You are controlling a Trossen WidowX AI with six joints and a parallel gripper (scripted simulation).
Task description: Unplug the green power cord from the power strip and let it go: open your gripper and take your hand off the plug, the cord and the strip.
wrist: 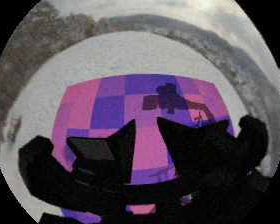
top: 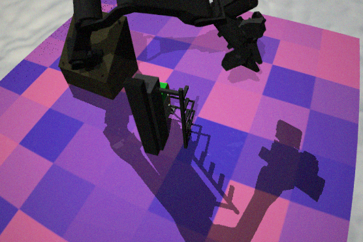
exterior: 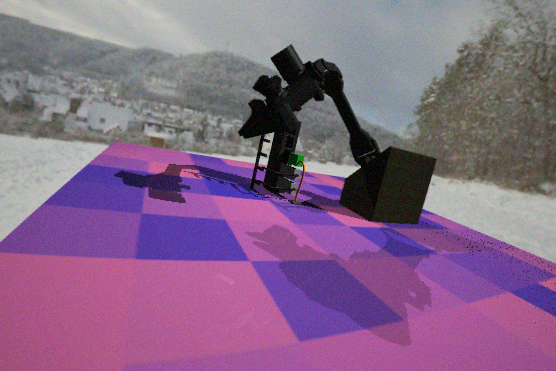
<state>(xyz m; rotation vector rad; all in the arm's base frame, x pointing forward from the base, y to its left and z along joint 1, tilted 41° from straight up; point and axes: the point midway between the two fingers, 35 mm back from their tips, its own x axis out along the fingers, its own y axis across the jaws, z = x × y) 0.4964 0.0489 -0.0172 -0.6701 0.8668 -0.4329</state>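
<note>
Right now my gripper tip is 240 mm past the green plug, 140 mm to the left of it and 40 mm above it.
</note>
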